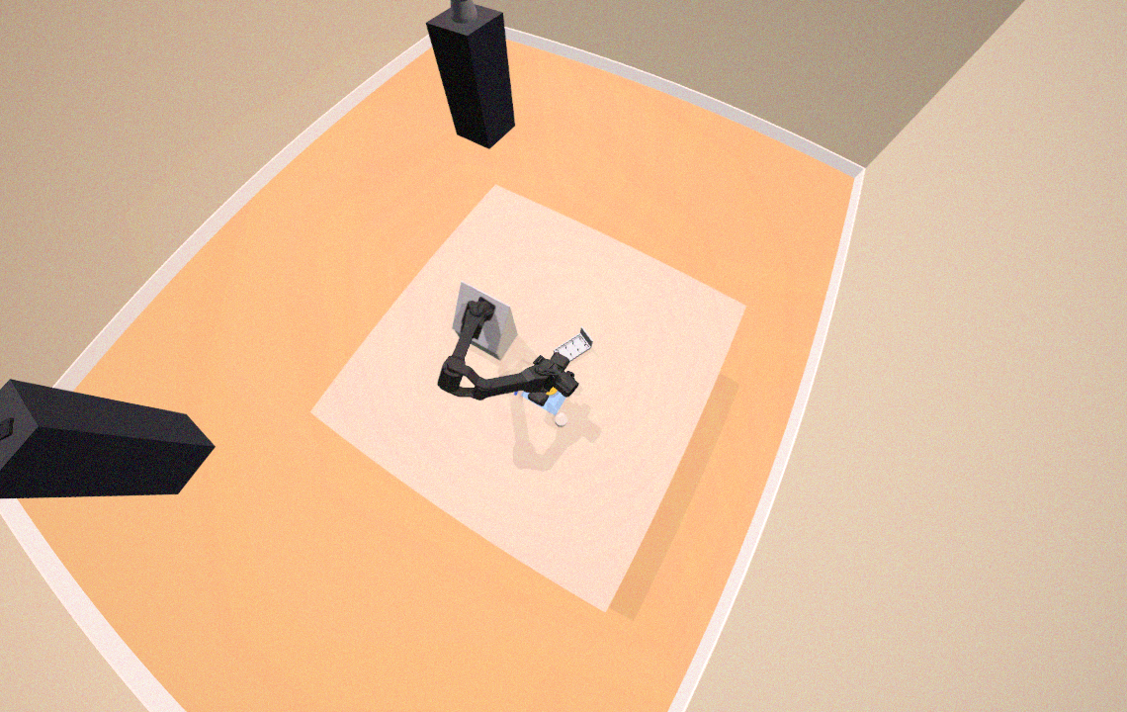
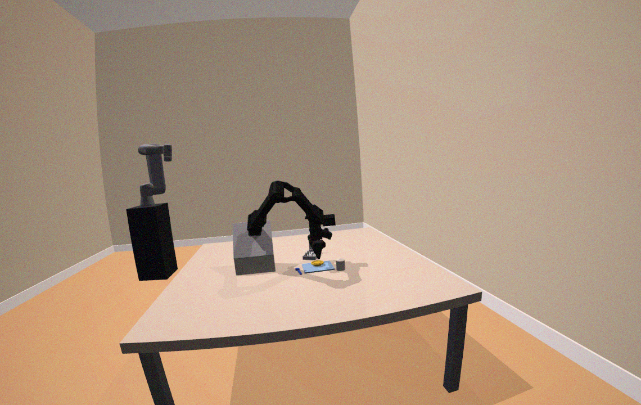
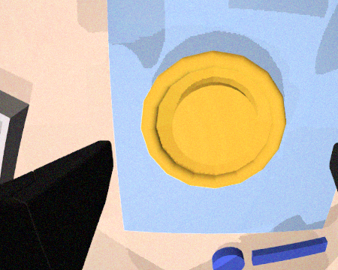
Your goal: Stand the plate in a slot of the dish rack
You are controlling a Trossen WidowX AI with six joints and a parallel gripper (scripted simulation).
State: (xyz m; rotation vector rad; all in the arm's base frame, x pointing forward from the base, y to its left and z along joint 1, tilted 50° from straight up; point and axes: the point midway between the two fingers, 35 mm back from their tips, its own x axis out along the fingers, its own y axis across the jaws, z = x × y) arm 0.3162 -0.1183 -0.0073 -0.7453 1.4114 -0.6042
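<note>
My gripper tip is 40 mm above the yellow plate. The rest, counted from my gripper tip: blue spoon 100 mm behind, 50 mm below, 40 mm to the right; dish rack 180 mm to the left, 30 mm below, 10 mm behind; light blue mat 50 mm below, 10 mm to the right.
</note>
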